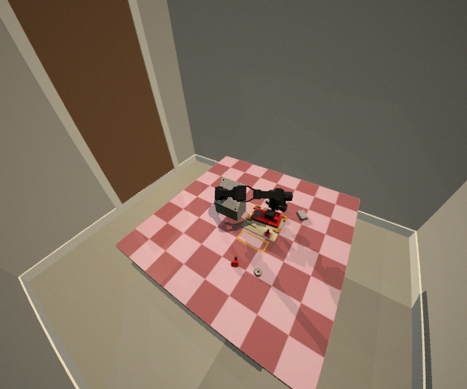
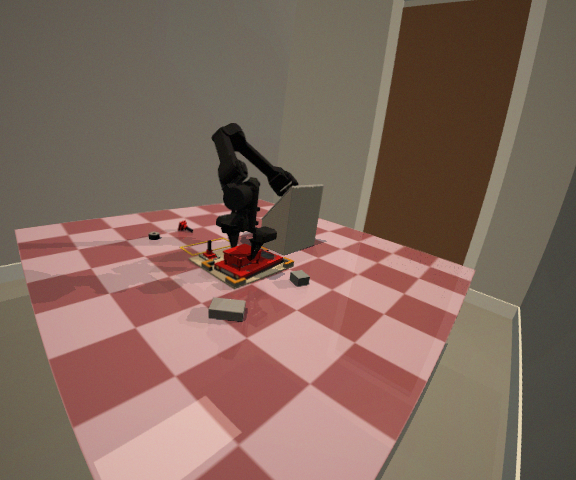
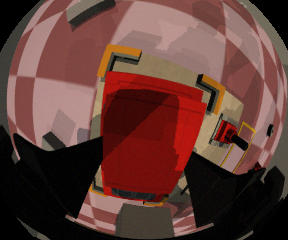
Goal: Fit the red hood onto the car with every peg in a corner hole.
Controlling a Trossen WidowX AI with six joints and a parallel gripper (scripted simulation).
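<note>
Right now the red hood is 1 cm above my gripper tip. Round my gripper tip: grey engine block (3 cm below); dark ring (10 cm ahead, 39 cm to the right, 4 cm below).
</note>
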